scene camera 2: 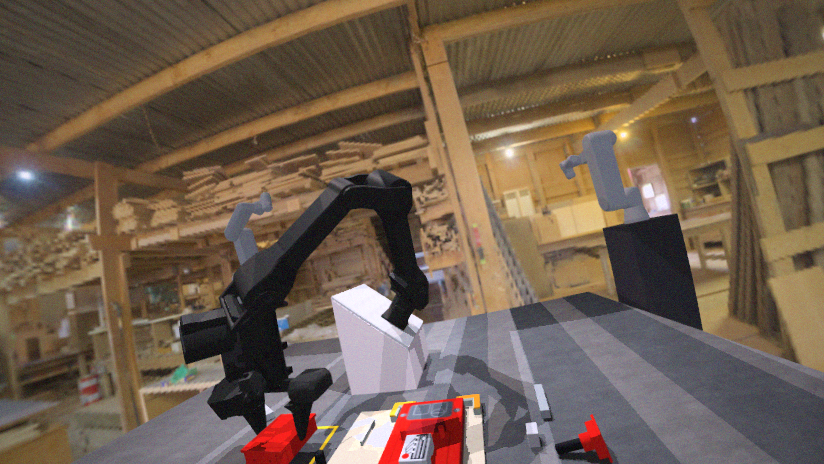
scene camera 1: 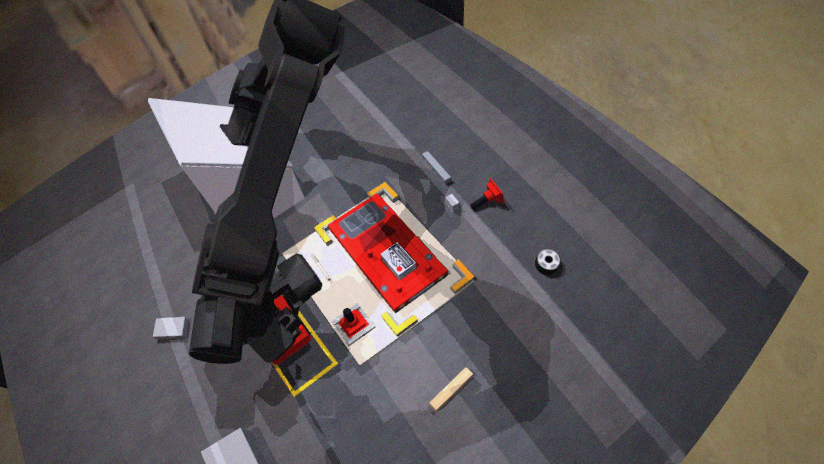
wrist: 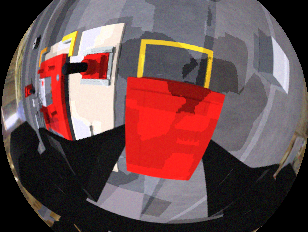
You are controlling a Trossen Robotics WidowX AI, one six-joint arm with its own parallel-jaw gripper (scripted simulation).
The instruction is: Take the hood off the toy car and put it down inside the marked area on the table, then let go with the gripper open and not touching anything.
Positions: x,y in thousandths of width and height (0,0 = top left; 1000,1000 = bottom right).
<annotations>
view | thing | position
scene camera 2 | my gripper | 343,947
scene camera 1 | my gripper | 336,706
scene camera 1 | red toy car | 446,497
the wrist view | my gripper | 544,584
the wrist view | red toy car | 187,502
</annotations>
